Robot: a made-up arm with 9 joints. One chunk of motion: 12 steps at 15 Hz.
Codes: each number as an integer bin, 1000 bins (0 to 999) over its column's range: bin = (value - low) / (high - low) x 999, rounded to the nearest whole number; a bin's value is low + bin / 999 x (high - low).
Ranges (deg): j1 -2.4..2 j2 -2.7..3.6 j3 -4.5..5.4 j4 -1.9..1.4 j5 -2.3..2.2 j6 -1.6..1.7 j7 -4.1..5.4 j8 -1.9..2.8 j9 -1..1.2
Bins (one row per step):
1: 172 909 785 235 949 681 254 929 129
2: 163 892 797 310 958 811 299 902 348
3: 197 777 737 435 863 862 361 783 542
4: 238 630 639 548 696 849 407 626 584
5: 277 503 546 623 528 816 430 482 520
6: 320 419 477 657 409 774 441 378 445
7: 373 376 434 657 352 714 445 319 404
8: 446 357 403 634 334 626 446 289 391
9: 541 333 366 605 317 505 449 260 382
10: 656 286 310 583 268 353 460 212 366
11: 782 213 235 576 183 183 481 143 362
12: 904 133 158 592 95 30 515 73 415
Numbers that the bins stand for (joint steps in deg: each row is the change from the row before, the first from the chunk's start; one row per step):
1: -1.642 3.032 3.279 -1.124 1.975 0.650 -1.685 2.471 -0.716
2: -1.682 2.925 3.398 -0.876 2.015 1.079 -1.257 2.344 -0.234
3: -1.532 2.200 2.804 -0.463 1.587 1.247 -0.667 1.784 0.194
4: -1.352 1.273 1.832 -0.090 0.835 1.205 -0.230 1.045 0.286
5: -1.180 0.472 0.911 0.158 0.078 1.095 -0.011 0.368 0.145
6: -0.991 -0.058 0.227 0.270 -0.458 0.957 0.094 -0.122 -0.020
7: -0.757 -0.329 -0.199 0.270 -0.714 0.759 0.132 -0.399 -0.110
8: -0.436 -0.449 -0.506 0.194 -0.795 0.468 0.141 -0.540 -0.139
9: -0.017 -0.600 -0.873 0.098 -0.872 0.068 0.170 -0.677 -0.159
10: 0.489 -0.896 -1.428 0.026 -1.093 -0.434 0.274 -0.903 -0.194
11: 1.044 -1.357 -2.171 0.003 -1.476 -0.995 0.474 -1.227 -0.203
12: 1.582 -1.861 -2.934 0.056 -1.872 -1.501 0.797 -1.557 -0.086

